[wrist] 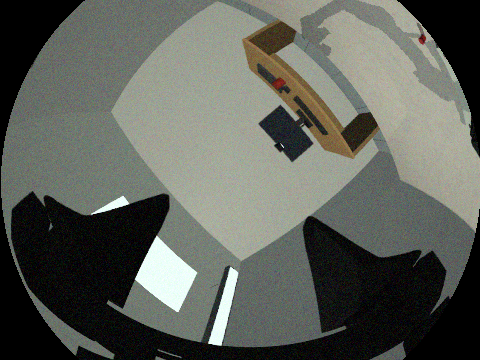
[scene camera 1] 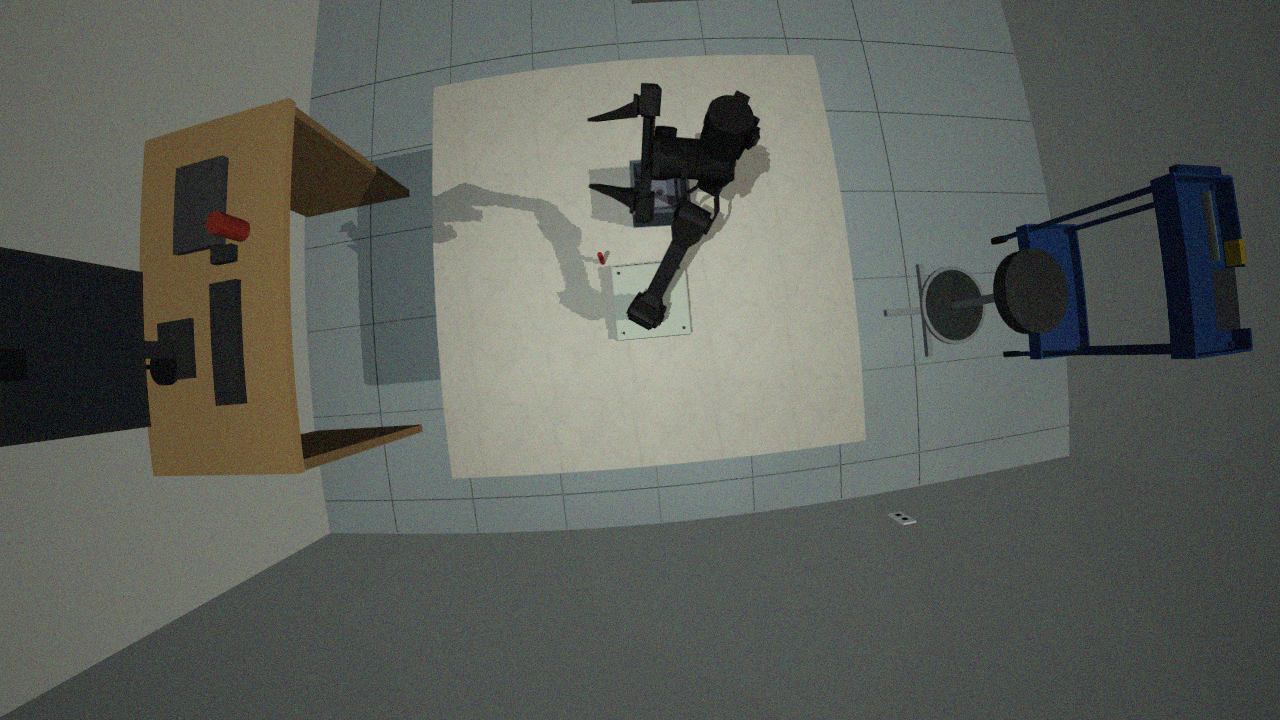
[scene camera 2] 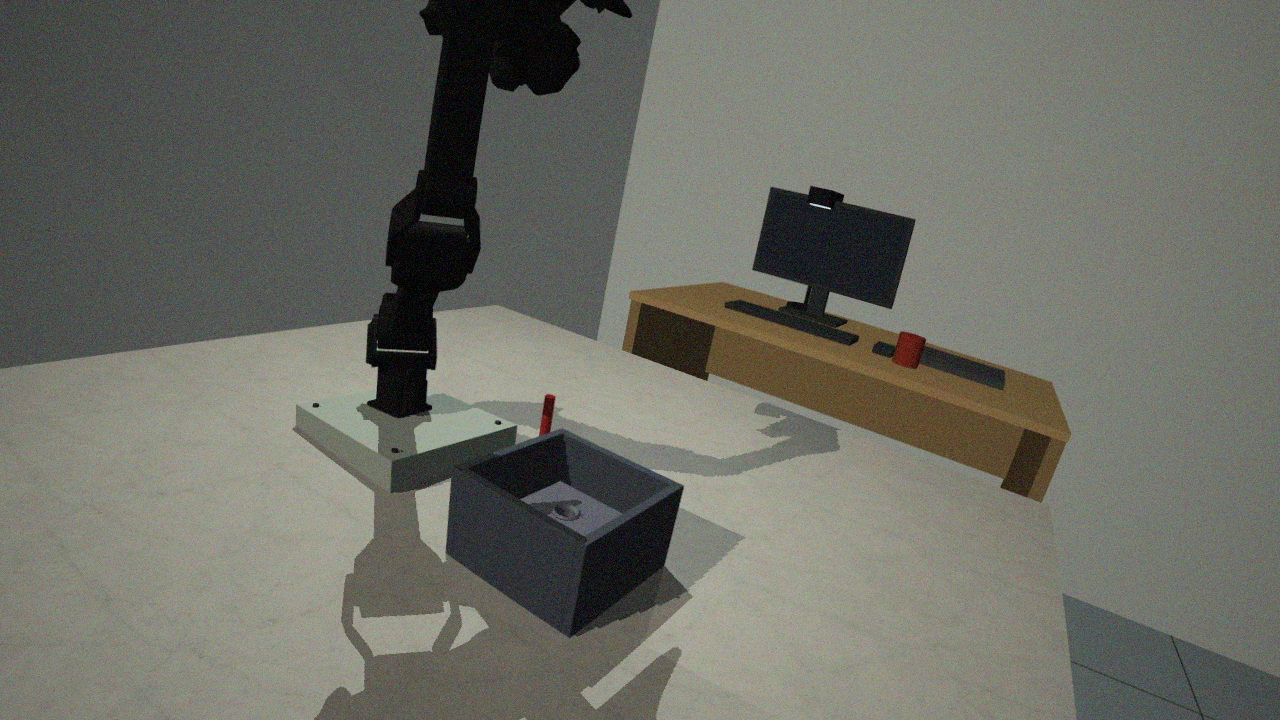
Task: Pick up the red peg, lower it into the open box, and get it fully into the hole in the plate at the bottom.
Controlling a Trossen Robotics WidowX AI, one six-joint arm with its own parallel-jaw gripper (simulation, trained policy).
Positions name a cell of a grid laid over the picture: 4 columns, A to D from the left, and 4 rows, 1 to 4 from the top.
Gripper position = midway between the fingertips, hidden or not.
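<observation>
Visible here are my gripper (scene camera 2: B1) and a grey plate (scene camera 2: B3). From the wrist I see my gripper (wrist: B3); the grey plate is out of frame in the wrist view. Also visible is my gripper (scene camera 1: B1).
</observation>
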